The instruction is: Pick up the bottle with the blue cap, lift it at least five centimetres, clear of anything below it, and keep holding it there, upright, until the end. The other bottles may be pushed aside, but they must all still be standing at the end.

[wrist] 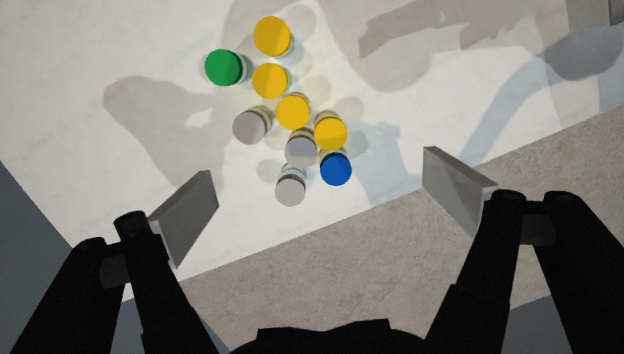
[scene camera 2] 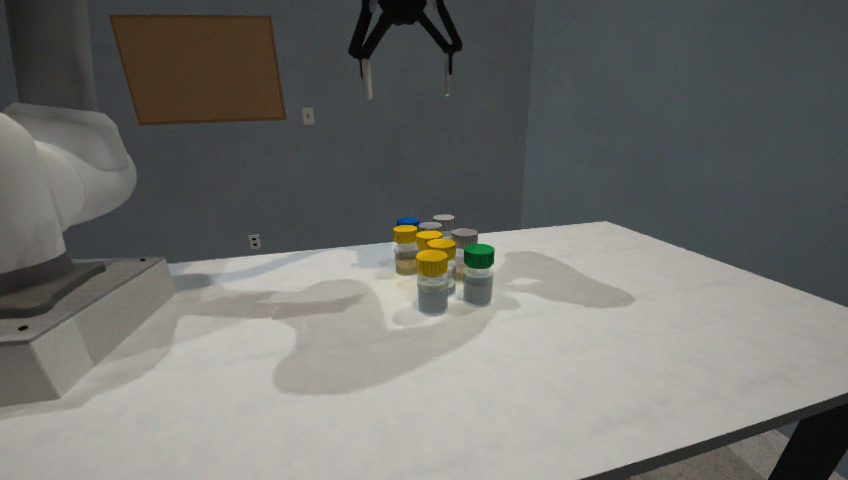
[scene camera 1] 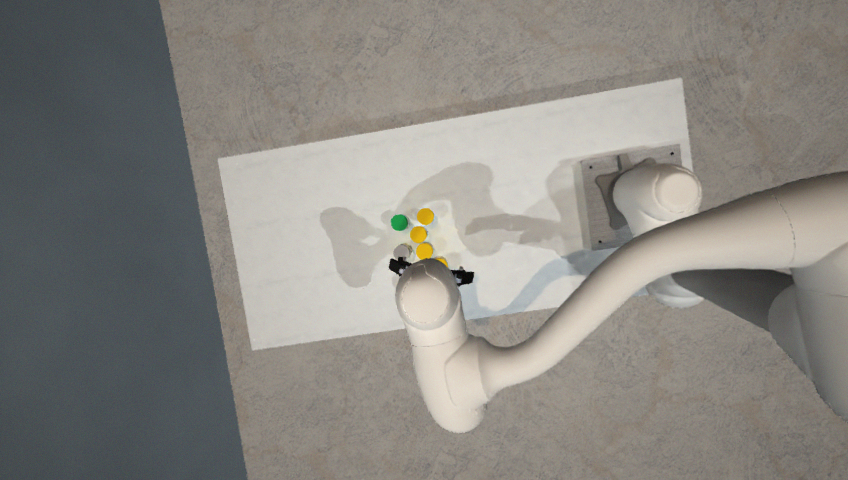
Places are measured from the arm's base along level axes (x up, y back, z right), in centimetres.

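Where they show: gripper, fingertip midpoint: [wrist: 317, 177] [scene camera 2: 407, 96]; arm's base at its link origin: [scene camera 2: 7, 296].
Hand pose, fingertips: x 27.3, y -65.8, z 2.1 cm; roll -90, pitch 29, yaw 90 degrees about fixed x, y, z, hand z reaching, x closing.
Things, the pixels of their top centre, and the offset from my fingertips. Level surfaces: height alone.
- bottle with the blue cap, top centre: [wrist: 336, 171] [scene camera 2: 408, 220] dx -26.6, dy -2.4, dz -9.6 cm
- white table at its surface level: dx -37.1 cm
- yellow-capped bottle at its top centre: [wrist: 330, 134] [scene camera 2: 405, 228] dx -26.6, dy +0.4, dz -3.8 cm
- third grey-capped bottle at its top centre: [wrist: 248, 128] [scene camera 2: 464, 232] [scene camera 1: 401, 253] dx -26.6, dy -9.9, dz +4.8 cm
- green-capped bottle at its top centre: [wrist: 221, 68] [scene camera 2: 479, 248] [scene camera 1: 398, 222] dx -26.6, dy -7.3, dz +14.4 cm
The bottle with the blue cap [scene camera 2: 408, 222] [wrist: 335, 169] stands upright on the white table [scene camera 1: 285, 309] [scene camera 2: 565, 380] [wrist: 60, 165], at one end of a cluster of bottles. In scene camera 1 the arm hides it. In the wrist view a yellow-capped bottle [wrist: 330, 134] stands right behind it and a grey-capped bottle [wrist: 300, 151] close to its upper left. My gripper [scene camera 2: 407, 96] [wrist: 317, 177] is open and empty, high above the bottles. In the wrist view the blue cap lies between the two fingers, slightly right of midway.
Another grey-capped bottle [wrist: 290, 192] stands left of the blue one. A third grey-capped bottle [wrist: 249, 127], a green-capped bottle [scene camera 1: 399, 222] [scene camera 2: 478, 256] [wrist: 223, 67] and more yellow-capped bottles stand farther up. All stand upright. The robot's base plate [scene camera 1: 639, 155] is at the table's other end.
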